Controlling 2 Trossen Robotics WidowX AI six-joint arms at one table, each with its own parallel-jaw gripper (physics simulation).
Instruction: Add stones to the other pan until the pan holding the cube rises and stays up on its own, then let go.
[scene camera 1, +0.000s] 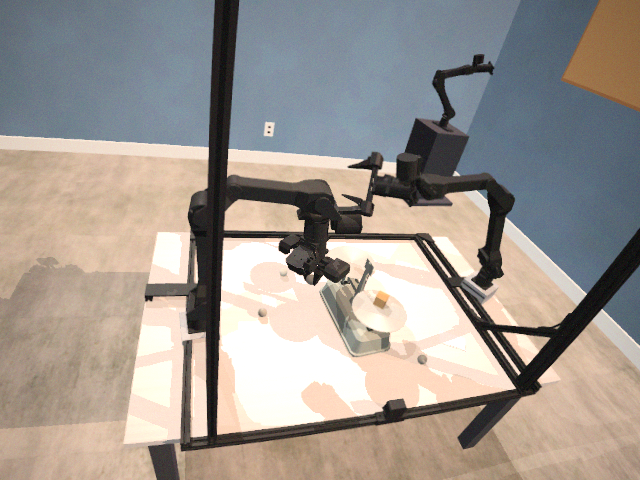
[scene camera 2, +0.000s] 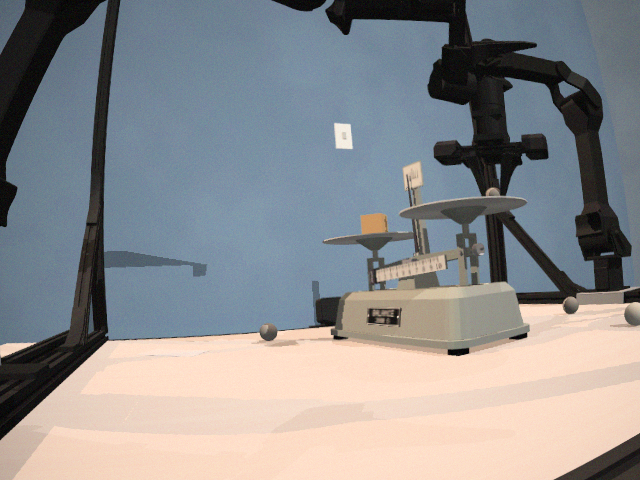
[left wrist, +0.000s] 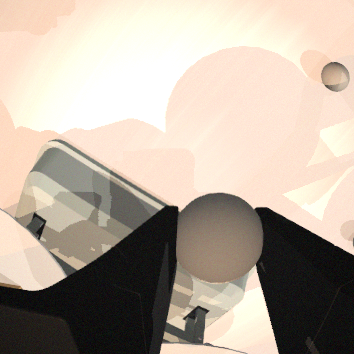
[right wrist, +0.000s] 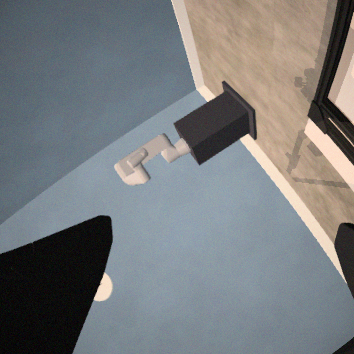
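Where they show: left gripper, fingertip midpoint: (scene camera 1: 310, 282) (left wrist: 215, 218); right gripper, fingertip midpoint: (scene camera 1: 344, 180) (scene camera 2: 539, 4) (right wrist: 230, 233); left arm's base, origin of the base link: (scene camera 1: 199, 323) (scene camera 2: 609, 290); right arm's base, origin of the base link: (scene camera 1: 481, 282).
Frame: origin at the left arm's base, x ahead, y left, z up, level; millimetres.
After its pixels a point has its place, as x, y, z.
My left gripper (scene camera 1: 311, 279) {274, -57, 167} (scene camera 2: 492, 190) {274, -57, 167} (left wrist: 215, 218) {274, -57, 167} is shut on a grey stone (scene camera 2: 492, 192) {285, -48, 180} (left wrist: 220, 237) {267, -60, 188}. In scene camera 2 the stone shows just above the rim of the higher pan (scene camera 2: 439, 207) {496, 52, 133}, partly hidden by it. The orange cube (scene camera 1: 381, 299) {453, -134, 151} (scene camera 2: 373, 223) {473, -112, 139} sits on the lower pan (scene camera 1: 390, 321) {461, -189, 123} (scene camera 2: 341, 240) {501, -155, 121}. The balance base (scene camera 1: 366, 338) {422, -172, 42} (scene camera 2: 429, 317) {509, 37, 17} (left wrist: 100, 200) {394, -101, 26} stands mid-table. Loose stones lie on the table: one at front right (scene camera 1: 422, 359) {579, -251, 2} (scene camera 2: 268, 331) {591, -233, -6}, two at left (scene camera 1: 262, 312) {178, 7, 2} (scene camera 1: 283, 273) {288, 167, -3}. My right gripper (scene camera 1: 348, 181) {446, 199, 325} (right wrist: 230, 233) {446, 199, 325} is open and empty, raised high.
A black frame (scene camera 1: 310, 428) {211, -338, -27} edges the table, with an upright post (scene camera 1: 219, 129) {-11, -316, 664} at the left. The balance's pointer card (scene camera 2: 412, 175) {445, -50, 195} stands up near the two pans. The right arm (scene camera 1: 460, 183) {715, 18, 419} reaches in above the table's back edge.
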